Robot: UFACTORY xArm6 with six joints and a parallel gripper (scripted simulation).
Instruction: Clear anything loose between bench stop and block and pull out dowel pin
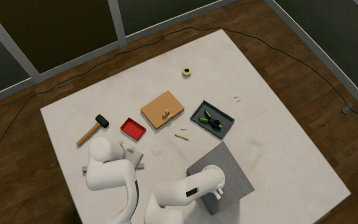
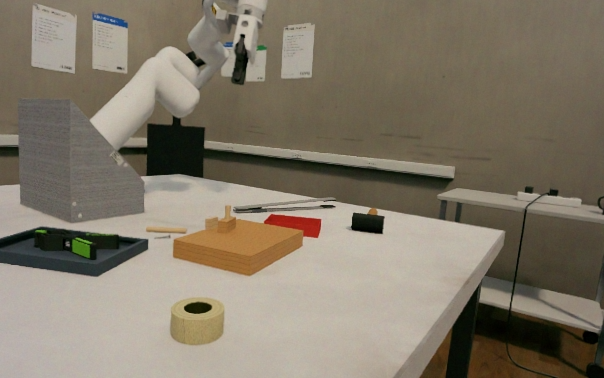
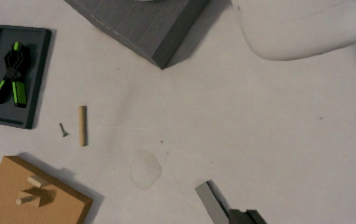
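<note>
My gripper is now 30 cm above the dowel pin, 29 cm to the left of it and 24 cm short of it. Also, from my hand: loose dowel 35 cm below, 30 cm to the right, 9 cm ahead; small wooden block 32 cm below, 29 cm to the right, 24 cm ahead; red tray 35 cm below, 26 cm ahead, 9 cm to the right.
</note>
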